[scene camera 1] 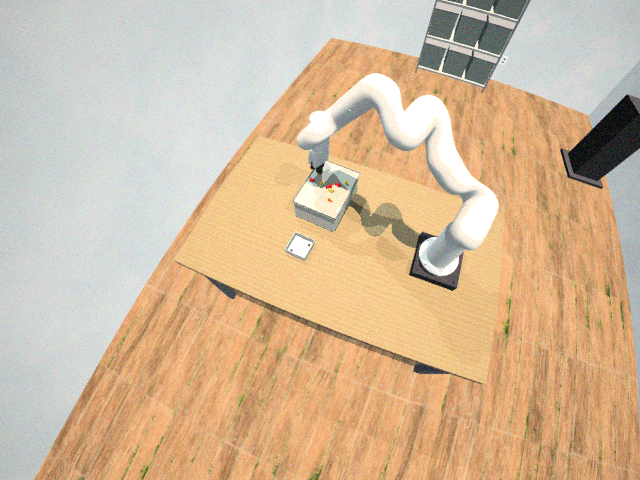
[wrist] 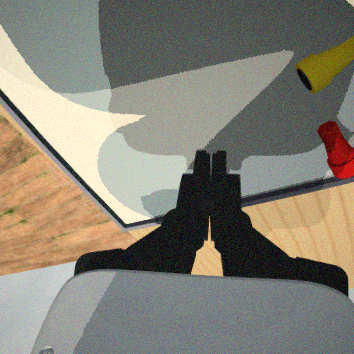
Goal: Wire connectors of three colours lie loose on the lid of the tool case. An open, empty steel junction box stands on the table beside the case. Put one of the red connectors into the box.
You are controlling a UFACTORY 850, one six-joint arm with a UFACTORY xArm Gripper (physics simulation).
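My gripper is shut and empty, above the back corner of the case lid. A red connector lies near the lid's edge, to the right of the fingertips in the wrist view. Two more red connectors lie close together near the lid's middle. The fingers hide a small part of the lid in the wrist view. The open junction box stands on the table in front of the case, with small dark spots inside and no red connector visible in it.
A yellow connector lies near the red one at the edge. Other yellow connectors and an orange one lie on the lid. The arm's base stands on the table, right of the case.
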